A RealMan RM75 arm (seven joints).
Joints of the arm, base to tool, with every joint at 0 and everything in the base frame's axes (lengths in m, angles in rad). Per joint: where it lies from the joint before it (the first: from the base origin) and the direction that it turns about. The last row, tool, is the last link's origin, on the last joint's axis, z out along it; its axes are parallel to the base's.
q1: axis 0 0 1 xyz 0 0 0.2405
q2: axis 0 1 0 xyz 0 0 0
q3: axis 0 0 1 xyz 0 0 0.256
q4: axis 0 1 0 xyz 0 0 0
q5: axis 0 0 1 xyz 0 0 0.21
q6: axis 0 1 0 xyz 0 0 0
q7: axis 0 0 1 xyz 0 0 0.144
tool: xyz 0 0 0
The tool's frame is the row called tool.
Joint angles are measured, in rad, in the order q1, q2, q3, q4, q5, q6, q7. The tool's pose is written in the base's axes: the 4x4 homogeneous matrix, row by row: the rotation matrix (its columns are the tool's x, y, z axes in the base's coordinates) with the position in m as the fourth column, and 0 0 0 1 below. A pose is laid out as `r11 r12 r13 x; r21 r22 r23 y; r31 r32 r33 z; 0 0 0 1`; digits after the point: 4 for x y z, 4 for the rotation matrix.
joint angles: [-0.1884, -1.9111, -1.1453, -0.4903, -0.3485, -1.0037, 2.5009]
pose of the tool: 0.4397 0.8880 0.1344 -0.3590; 0.0829 -0.1892 0.9784 0.3047; 0.8943 -0.4191 -0.1568 0.0322; 0 0 0 1
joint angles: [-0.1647, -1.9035, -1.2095, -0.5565, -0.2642, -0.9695, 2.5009]
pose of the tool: 0.4634 0.8730 0.1522 -0.3534; 0.0679 -0.2063 0.9761 0.3081; 0.8835 -0.4420 -0.1548 0.0393; 0 0 0 1
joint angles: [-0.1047, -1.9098, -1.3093, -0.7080, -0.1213, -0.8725, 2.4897]
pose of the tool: 0.4919 0.8550 0.1642 -0.3406; 0.0565 -0.2196 0.9740 0.3112; 0.8688 -0.4698 -0.1563 0.0465; 0 0 0 1
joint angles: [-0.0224, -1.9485, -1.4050, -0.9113, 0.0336, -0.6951, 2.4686]
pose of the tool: 0.5231 0.8433 0.1234 -0.3259; 0.0728 -0.1885 0.9794 0.3125; 0.8492 -0.5033 -0.1600 0.0501; 0 0 0 1
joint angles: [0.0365, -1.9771, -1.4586, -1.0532, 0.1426, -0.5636, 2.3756]
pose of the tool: 0.4969 0.8645 0.0759 -0.3180; 0.0978 -0.1427 0.9849 0.3113; 0.8623 -0.4819 -0.1555 0.0571; 0 0 0 1
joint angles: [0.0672, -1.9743, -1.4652, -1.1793, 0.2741, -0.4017, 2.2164]
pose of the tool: 0.4706 0.8822 0.0136 -0.3114; 0.1653 -0.1033 0.9808 0.3136; 0.8667 -0.4594 -0.1945 0.0617; 0 0 0 1
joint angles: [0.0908, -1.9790, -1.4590, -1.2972, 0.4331, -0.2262, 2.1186]
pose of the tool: 0.5182 0.8525 -0.0693 -0.3051; 0.2187 -0.0537 0.9743 0.3152; 0.8268 -0.5200 -0.2143 0.0648; 0 0 0 1
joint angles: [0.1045, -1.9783, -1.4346, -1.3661, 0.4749, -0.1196, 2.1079]
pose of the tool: 0.5457 0.8298 -0.1168 -0.2998; 0.2413 -0.0221 0.9702 0.3149; 0.8025 -0.5576 -0.2123 0.0659; 0 0 0 1
